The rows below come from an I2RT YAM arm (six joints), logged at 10 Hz.
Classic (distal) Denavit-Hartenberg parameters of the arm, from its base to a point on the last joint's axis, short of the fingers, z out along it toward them. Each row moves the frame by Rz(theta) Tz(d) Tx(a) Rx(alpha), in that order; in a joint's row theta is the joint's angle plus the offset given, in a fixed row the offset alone. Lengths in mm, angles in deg.
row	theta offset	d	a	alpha
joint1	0	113.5	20	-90
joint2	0	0	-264	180
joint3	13.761	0	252.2	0
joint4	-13.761	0	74	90
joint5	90	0	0	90
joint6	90	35.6	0	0
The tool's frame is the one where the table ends.
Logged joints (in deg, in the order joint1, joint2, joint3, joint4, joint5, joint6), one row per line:
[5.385 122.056 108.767 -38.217 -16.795 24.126]
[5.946 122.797 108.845 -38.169 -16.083 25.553]
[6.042 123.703 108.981 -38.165 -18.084 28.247]
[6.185 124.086 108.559 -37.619 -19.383 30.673]
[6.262 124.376 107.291 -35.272 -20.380 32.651]
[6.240 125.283 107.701 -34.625 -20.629 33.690]
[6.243 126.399 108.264 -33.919 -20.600 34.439]
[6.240 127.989 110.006 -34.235 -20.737 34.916]
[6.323 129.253 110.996 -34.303 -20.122 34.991]
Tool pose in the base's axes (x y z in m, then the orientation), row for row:
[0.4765 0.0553 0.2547 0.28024 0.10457 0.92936 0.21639]
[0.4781 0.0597 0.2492 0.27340 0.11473 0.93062 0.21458]
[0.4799 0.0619 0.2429 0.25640 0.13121 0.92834 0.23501]
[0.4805 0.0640 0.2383 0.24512 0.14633 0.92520 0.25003]
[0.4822 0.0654 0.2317 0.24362 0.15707 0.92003 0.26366]
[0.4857 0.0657 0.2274 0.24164 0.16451 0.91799 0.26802]
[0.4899 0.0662 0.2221 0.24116 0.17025 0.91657 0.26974]
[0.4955 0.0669 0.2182 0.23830 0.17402 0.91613 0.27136]
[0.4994 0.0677 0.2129 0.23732 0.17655 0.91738 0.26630]
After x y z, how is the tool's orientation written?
As a quaternion, w x y z.
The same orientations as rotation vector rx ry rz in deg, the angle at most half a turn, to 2 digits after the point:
[16.06 142.75 33.24]
[17.68 143.44 33.08]
[20.40 144.34 36.54]
[22.88 144.69 39.10]
[24.58 144.00 41.27]
[25.77 143.83 41.99]
[26.68 143.64 42.27]
[27.31 143.79 42.59]
[27.72 144.06 41.82]

